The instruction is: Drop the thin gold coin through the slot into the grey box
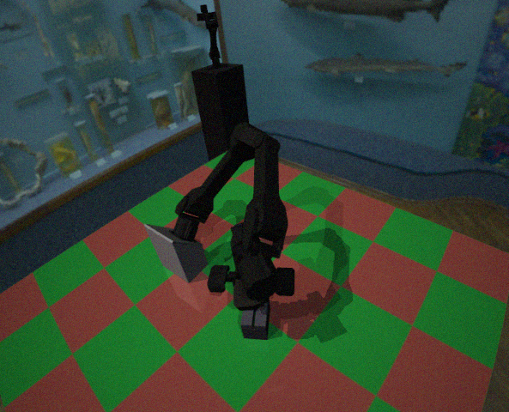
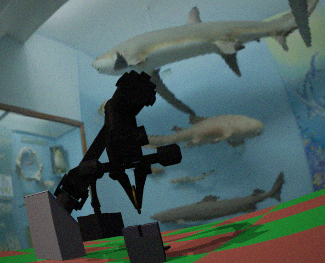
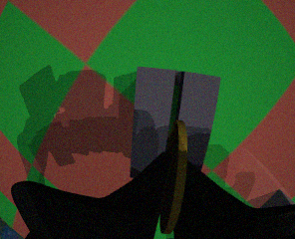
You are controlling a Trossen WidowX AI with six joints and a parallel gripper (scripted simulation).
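My gripper tip is 2 cm below the gold coin.
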